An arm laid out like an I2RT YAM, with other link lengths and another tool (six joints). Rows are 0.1 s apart.
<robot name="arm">
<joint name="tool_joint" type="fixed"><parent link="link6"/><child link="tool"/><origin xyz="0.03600 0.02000 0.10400" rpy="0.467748 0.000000 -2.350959"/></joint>
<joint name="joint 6" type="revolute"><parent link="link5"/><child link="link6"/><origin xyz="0.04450 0.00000 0.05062" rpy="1.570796 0.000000 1.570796"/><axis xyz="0 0 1"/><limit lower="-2.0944" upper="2.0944"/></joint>
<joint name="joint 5" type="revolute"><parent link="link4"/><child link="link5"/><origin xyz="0.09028 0.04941 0.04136" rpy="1.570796 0.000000 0.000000"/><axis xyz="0 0 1"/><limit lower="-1.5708" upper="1.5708"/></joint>
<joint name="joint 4" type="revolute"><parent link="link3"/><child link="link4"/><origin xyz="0.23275 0.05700 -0.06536"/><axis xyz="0 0 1"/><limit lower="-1.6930" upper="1.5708"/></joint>
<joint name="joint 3" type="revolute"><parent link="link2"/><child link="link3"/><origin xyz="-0.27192 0.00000 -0.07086" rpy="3.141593 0.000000 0.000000"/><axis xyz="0 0 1"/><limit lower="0.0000" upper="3.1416"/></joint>
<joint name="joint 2" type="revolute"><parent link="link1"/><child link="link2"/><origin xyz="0.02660 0.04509 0.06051" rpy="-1.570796 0.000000 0.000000"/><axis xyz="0 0 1"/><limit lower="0.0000" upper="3.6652"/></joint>
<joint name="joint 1" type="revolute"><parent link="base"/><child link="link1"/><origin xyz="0.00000 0.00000 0.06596"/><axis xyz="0 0 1"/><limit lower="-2.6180" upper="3.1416"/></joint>
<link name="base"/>
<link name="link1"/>
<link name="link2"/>
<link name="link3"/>
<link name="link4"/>
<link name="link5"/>
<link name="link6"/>
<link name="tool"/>
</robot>
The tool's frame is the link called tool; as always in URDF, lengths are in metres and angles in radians.
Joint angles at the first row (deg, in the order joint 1, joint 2, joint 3, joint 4, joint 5, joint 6):
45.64 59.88 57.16 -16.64 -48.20 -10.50
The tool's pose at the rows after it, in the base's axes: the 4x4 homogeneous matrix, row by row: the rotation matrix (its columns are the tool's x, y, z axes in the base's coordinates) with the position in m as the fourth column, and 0 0 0 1 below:
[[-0.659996, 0.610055, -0.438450, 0.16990], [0.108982, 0.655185, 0.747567, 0.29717], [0.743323, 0.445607, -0.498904, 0.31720], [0, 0, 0, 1]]
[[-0.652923, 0.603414, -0.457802, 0.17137], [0.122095, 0.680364, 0.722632, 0.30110], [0.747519, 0.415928, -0.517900, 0.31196], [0, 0, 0, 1]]
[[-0.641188, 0.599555, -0.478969, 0.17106], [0.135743, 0.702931, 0.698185, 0.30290], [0.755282, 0.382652, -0.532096, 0.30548], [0, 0, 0, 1]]
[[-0.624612, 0.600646, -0.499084, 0.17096], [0.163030, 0.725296, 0.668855, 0.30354], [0.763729, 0.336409, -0.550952, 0.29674], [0, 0, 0, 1]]
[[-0.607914, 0.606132, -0.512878, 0.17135], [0.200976, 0.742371, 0.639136, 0.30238], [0.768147, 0.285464, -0.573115, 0.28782], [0, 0, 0, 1]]
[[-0.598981, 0.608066, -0.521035, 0.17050], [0.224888, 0.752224, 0.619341, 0.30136], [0.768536, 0.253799, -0.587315, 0.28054], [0, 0, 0, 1]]
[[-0.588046, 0.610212, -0.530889, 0.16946], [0.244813, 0.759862, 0.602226, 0.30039], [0.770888, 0.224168, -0.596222, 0.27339], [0, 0, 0, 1]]
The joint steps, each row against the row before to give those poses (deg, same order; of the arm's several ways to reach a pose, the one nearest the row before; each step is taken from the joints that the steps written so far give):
0.41 2.12 1.59 -1.88 -0.55 -1.46
0.14 2.19 2.06 -2.99 -0.49 -1.67
0.07 1.60 1.42 -2.85 -0.54 -1.29
0.09 1.80 1.67 -3.77 -0.05 -1.44
0.06 1.68 1.78 -4.20 0.56 -1.46
0.21 0.82 0.50 -2.16 0.56 -0.85
0.14 0.69 0.16 -1.55 0.32 -0.49

